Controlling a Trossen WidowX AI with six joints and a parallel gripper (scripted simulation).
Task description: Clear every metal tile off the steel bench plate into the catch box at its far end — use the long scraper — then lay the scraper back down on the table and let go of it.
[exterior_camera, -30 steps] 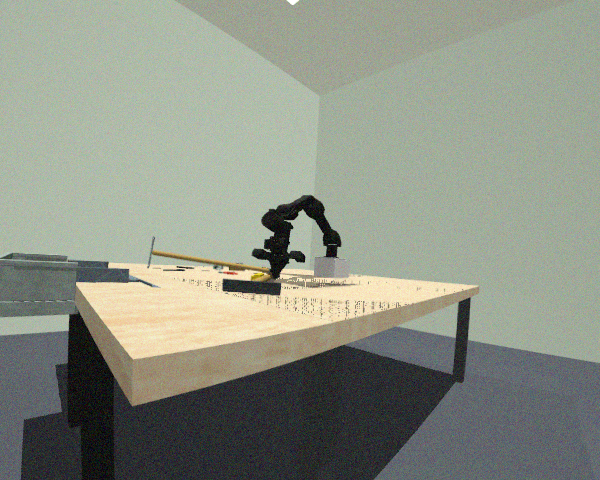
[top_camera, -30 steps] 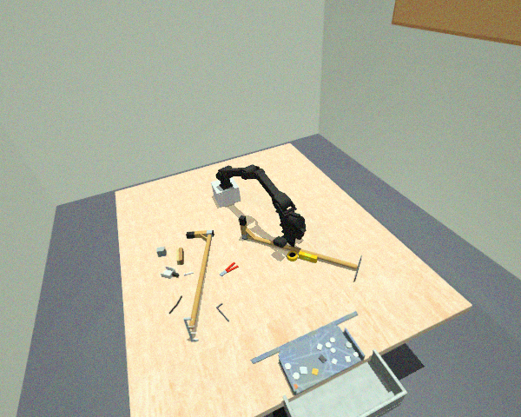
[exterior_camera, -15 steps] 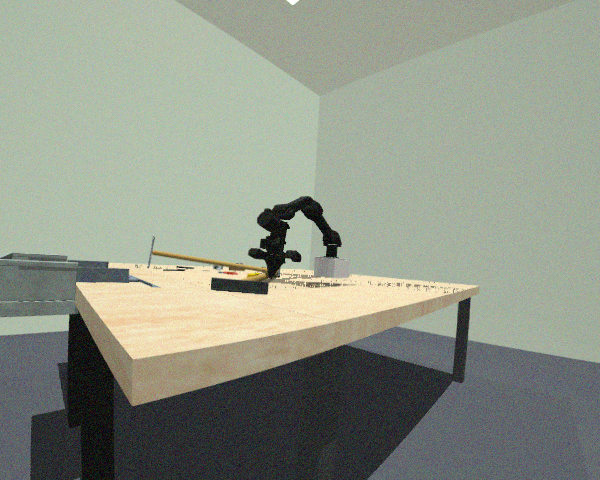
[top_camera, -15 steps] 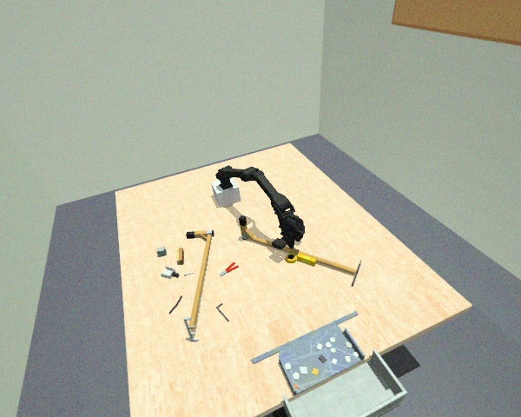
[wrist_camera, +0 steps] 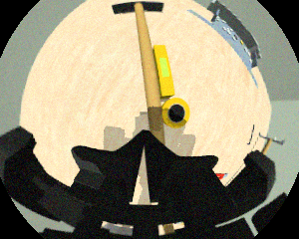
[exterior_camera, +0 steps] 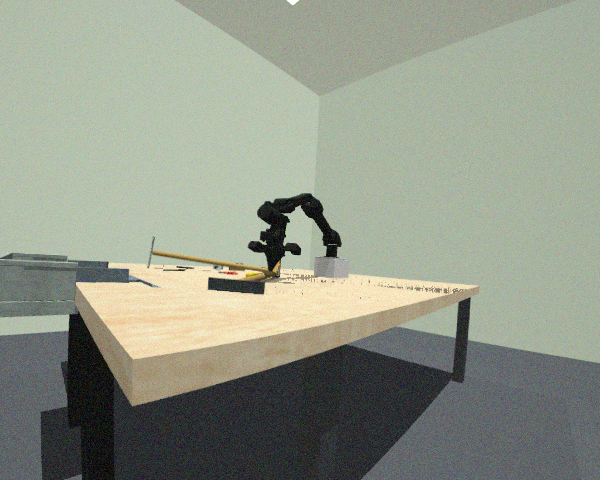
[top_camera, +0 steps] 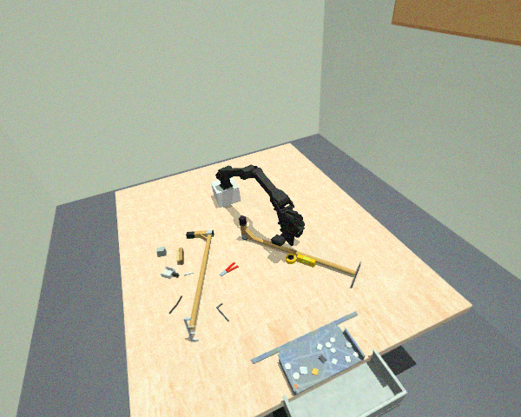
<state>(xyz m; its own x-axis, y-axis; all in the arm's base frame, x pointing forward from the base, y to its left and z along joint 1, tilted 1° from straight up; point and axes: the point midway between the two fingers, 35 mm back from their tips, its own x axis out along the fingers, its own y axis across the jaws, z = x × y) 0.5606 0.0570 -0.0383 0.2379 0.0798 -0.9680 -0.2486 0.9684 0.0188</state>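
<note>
The long scraper lies 3 cm ahead of my gripper tip, 1 cm to the right of it and 3 cm above it. Also, from my gripper tip: yellow spirit level 10 cm ahead, 1 cm below; yellow tape roll 4 cm ahead, 4 cm to the right, 3 cm below; long wooden-handled tool 13 cm behind, 47 cm to the right.
</note>
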